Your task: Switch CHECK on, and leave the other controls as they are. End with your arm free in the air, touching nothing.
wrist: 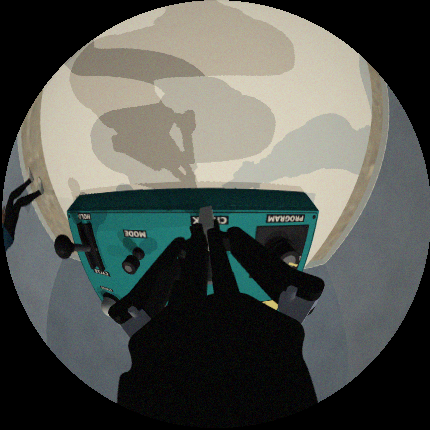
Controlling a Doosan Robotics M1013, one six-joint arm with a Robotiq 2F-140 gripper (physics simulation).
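Places are measured from the arm's base along level axes (x ahead, y left, z up), in centimetres.
Where they show: gripper, fingertip midpoint: [207, 215].
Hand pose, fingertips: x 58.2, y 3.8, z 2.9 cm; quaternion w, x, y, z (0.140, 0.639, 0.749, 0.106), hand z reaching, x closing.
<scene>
Each offset is from my fingertips to the centre of the thing. "pt": to the spot under its first point. Level surfaces: height alone.
A teal control panel @(dz +0.1 cm) [170, 220] stands on the table, its labels upside down in the wrist view. The CHECK label @(dx +0.8, dy +0.2, dz +0.0 cm) [221, 220] is at the panel's top middle, partly covered by the fingertips. The CHECK control itself is hidden behind my gripper, so its state cannot be seen. My gripper [207, 215] is shut with nothing between its fingers. Its tips are over the CHECK label; whether they touch the panel cannot be told.
A MODE knob @(dx +4.4, dy -11.9, dz +5.7 cm) [131, 264] and a HOLD/CYCLE lever [63, 247] are on the left. A PROGRAM dial @(dx +6.2, dy +12.0, dz +4.0 cm) [282, 250] is on the right. A rounded knob @(pt dx +17.3, dy -24.1, dz +11.3 cm) [109, 306] is at lower left. The pale table @(dz -6.6 cm) [320, 90] extends behind. Part of a figure [14, 210] shows at the left edge.
</scene>
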